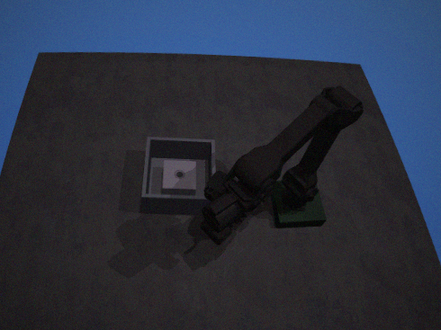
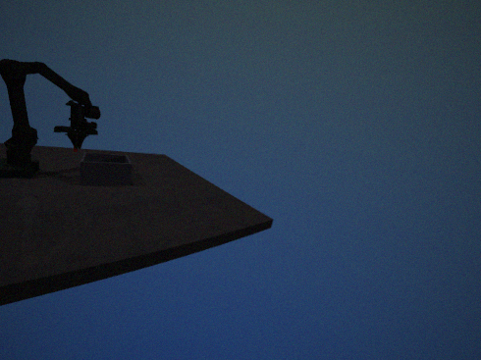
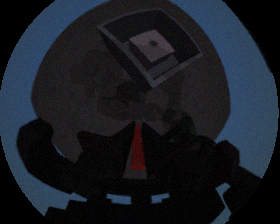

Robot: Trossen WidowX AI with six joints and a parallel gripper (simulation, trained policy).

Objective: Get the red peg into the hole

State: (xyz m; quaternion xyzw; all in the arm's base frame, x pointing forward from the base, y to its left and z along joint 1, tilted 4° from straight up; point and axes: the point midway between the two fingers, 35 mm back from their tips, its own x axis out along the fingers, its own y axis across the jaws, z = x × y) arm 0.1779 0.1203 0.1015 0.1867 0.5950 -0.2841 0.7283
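Now: the pale plate 140 mm ahead of my gripper tip, 130 mm to the right of it and 60 mm below it. Round my gripper tip: red peg (20 mm above, 10 mm to the left, 10 mm behind); then grey box (140 mm ahead, 130 mm to the right, 80 mm below).
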